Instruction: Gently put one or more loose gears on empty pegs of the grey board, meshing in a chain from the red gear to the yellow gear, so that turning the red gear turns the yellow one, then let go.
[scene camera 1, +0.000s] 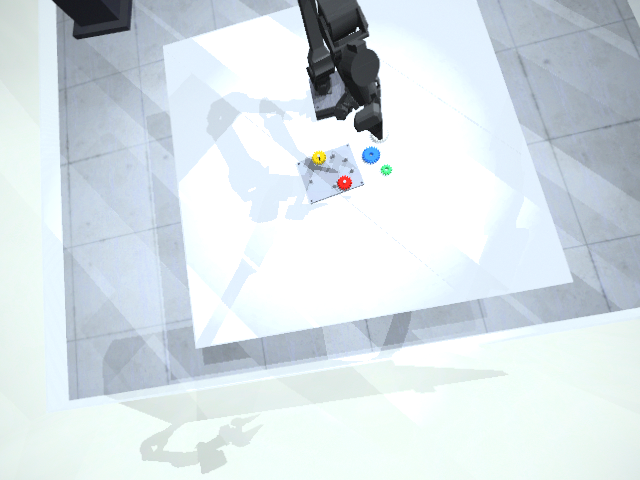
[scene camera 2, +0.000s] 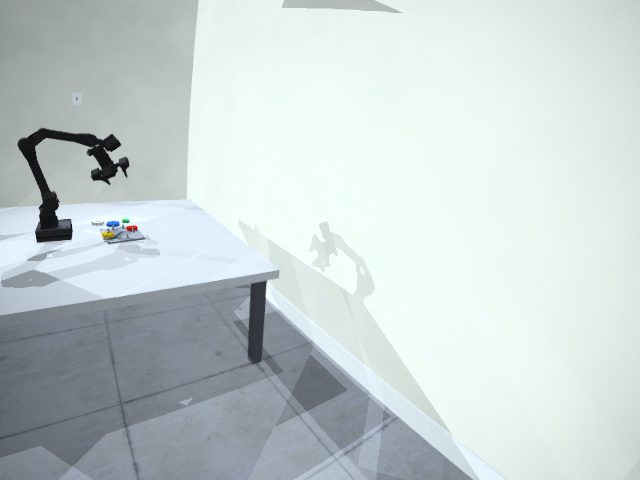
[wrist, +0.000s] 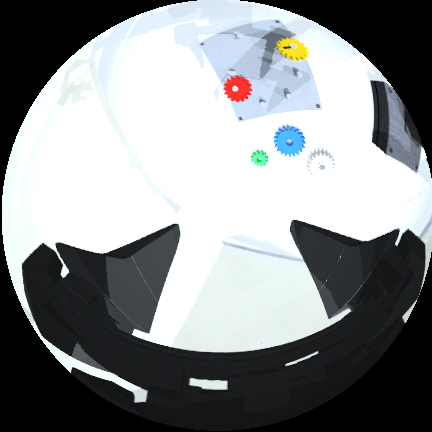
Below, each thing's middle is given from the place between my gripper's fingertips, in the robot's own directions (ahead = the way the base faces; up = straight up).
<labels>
Right now my hand is 1 cm short of the grey board (scene camera 1: 324, 176), 15 cm to the left of it and 23 cm above it.
</labels>
